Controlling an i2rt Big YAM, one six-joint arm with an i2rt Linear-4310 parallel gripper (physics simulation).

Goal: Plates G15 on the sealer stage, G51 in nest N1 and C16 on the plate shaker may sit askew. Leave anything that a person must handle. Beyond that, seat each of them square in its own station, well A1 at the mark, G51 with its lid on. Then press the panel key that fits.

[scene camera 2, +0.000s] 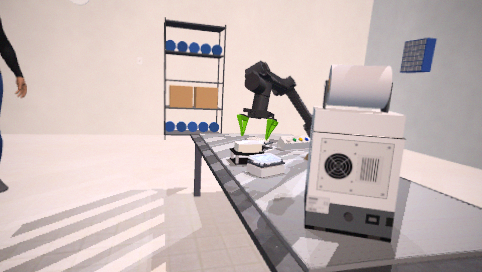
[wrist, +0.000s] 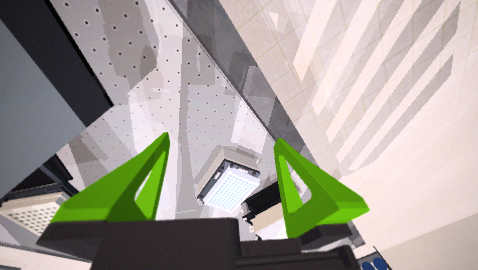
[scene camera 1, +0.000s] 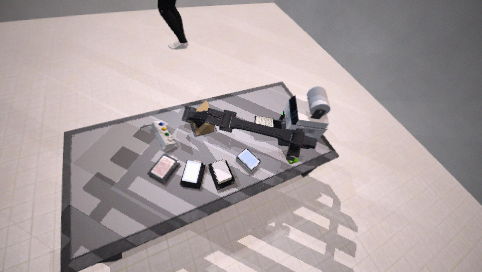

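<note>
My gripper (scene camera 1: 293,160) (scene camera 2: 255,136) (wrist: 225,139) is open and empty, raised above the table near its front edge. A plate with pale blue wells (scene camera 1: 248,159) (scene camera 2: 266,160) (wrist: 231,190) lies on the white shaker (scene camera 2: 266,171) (wrist: 235,156). A pale plate (scene camera 1: 264,121) (wrist: 31,216) lies on the sealer stage, partly behind the arm in scene camera 1. Three black nests hold a pinkish plate (scene camera 1: 163,167), a bright white plate (scene camera 1: 193,171) and an off-white plate (scene camera 1: 221,171) (scene camera 2: 248,146), which looks slightly turned. Labels, lids and A1 marks are too small to tell.
The sealer (scene camera 1: 309,124) (scene camera 2: 355,170) (wrist: 40,100) stands at the table's right end. The key panel (scene camera 1: 164,135) (scene camera 2: 294,142) has blue, yellow, green and white keys. A tan angled object (scene camera 1: 204,129) lies under the arm. A person (scene camera 1: 172,22) (scene camera 2: 9,65) stands beyond the table.
</note>
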